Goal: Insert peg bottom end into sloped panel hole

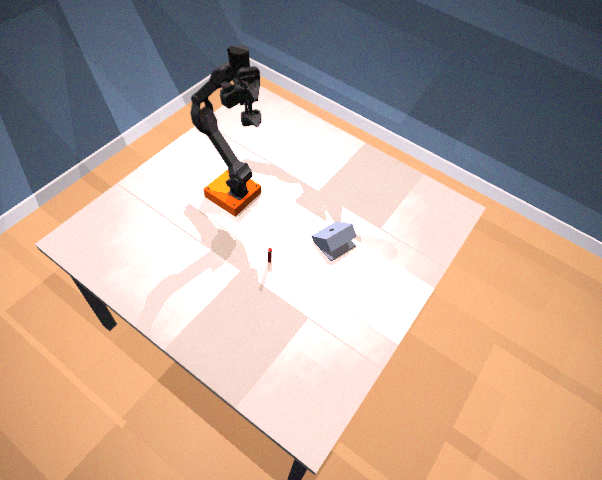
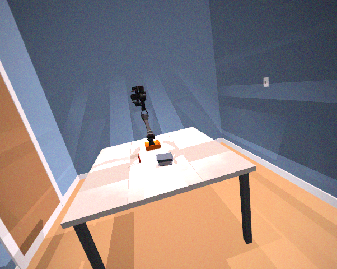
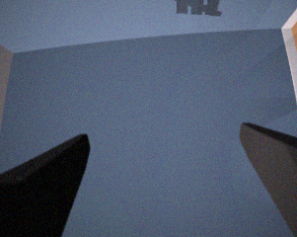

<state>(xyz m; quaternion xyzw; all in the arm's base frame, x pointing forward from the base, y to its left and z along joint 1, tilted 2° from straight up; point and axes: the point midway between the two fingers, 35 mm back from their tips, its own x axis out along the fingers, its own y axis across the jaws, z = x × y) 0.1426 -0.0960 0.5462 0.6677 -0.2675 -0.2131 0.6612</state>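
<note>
Now: the round red peg 110 mm ahead of my gripper tip, 80 mm to the right of it and 550 mm below it. Also, from my gripper tip: grey sloped panel (260 mm ahead, 140 mm to the left, 570 mm below).
</note>
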